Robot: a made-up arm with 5 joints. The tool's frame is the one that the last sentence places.
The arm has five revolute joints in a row. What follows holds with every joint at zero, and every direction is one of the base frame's. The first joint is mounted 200.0 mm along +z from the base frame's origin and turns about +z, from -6.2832 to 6.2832 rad. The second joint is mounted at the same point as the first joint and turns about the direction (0, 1, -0.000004), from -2.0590 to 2.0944 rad. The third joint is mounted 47.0 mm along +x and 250.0 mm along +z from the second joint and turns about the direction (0, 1, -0.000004), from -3.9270 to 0.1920 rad. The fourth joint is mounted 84.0 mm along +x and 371.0 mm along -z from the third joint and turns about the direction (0, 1, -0.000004), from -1.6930 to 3.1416 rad. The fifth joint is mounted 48.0 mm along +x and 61.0 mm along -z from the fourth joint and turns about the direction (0, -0.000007, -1), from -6.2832 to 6.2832 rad. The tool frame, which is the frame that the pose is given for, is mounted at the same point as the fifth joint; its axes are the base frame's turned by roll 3.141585, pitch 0.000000 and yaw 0.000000 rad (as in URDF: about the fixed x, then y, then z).
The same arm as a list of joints. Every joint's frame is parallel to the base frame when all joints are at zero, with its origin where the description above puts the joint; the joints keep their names.
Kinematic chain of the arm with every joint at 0, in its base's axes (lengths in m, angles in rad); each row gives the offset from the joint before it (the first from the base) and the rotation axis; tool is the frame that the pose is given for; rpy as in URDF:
joint 1: xyz 0.0000 0.0000 0.2000 axis +z
joint 2: xyz 0.0000 0.0000 0.0000 axis +y
joint 3: xyz 0.0470 0.0000 0.2500 axis +y
joint 4: xyz 0.0840 0.0000 -0.3710 axis +y
joint 5: xyz 0.0480 0.0000 -0.0610 axis -z
tool: xyz 0.0000 0.0000 0.0000 rpy 3.1416 0.0000 0.0000
Joint limits (rad, base to tool): -6.2832..6.2832 -2.0590..2.0944 -3.9270..0.1920 -1.6930..3.1416 -6.2832..6.2832

